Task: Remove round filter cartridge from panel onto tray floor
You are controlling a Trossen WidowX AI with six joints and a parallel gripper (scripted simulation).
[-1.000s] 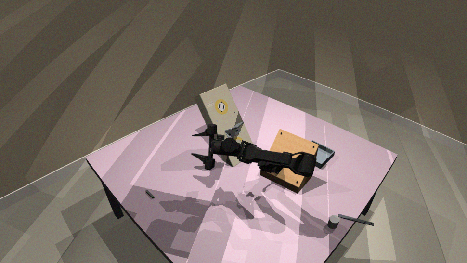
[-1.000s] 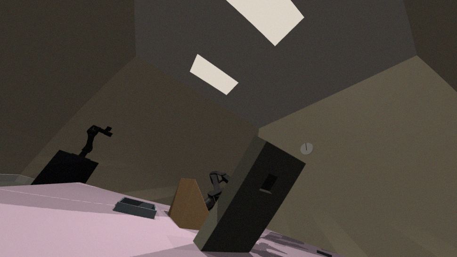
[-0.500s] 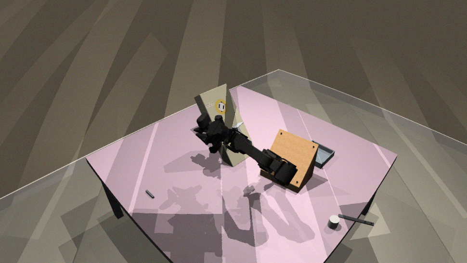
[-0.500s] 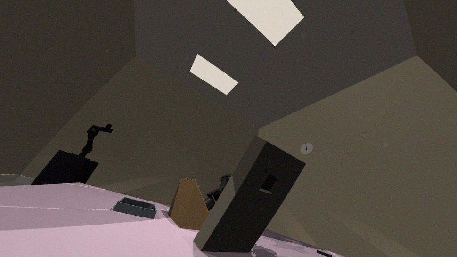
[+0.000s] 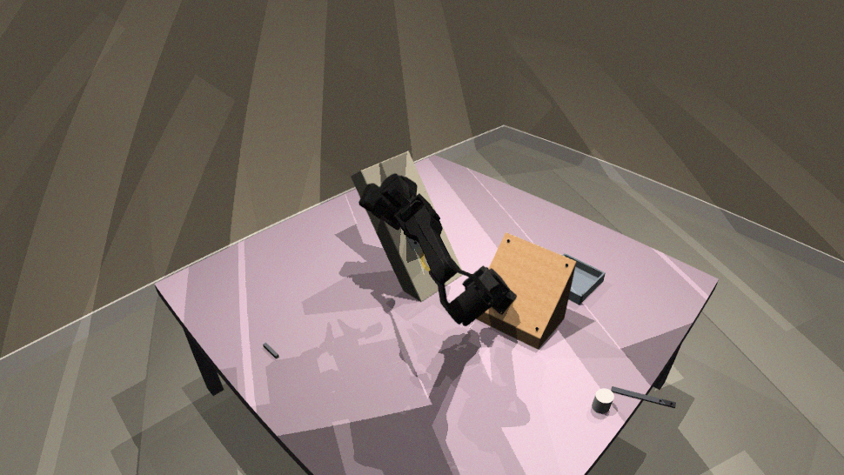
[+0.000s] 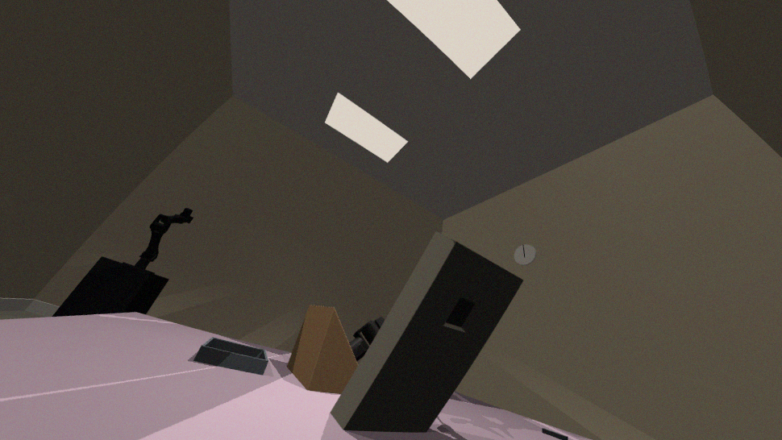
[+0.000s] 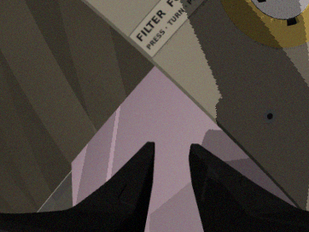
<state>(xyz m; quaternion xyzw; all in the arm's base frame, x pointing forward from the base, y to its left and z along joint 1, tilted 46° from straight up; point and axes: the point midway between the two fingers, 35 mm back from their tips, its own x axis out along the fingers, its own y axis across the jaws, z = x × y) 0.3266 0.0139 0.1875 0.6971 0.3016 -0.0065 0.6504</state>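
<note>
My gripper tip is 11 cm to the left of the round grey filter cartridge, 5 cm short of it and 1 cm above it. Round my gripper tip: grey tray (43 cm to the right, 37 cm behind, 23 cm below); then service panel (12 cm to the right, 8 cm below).
</note>
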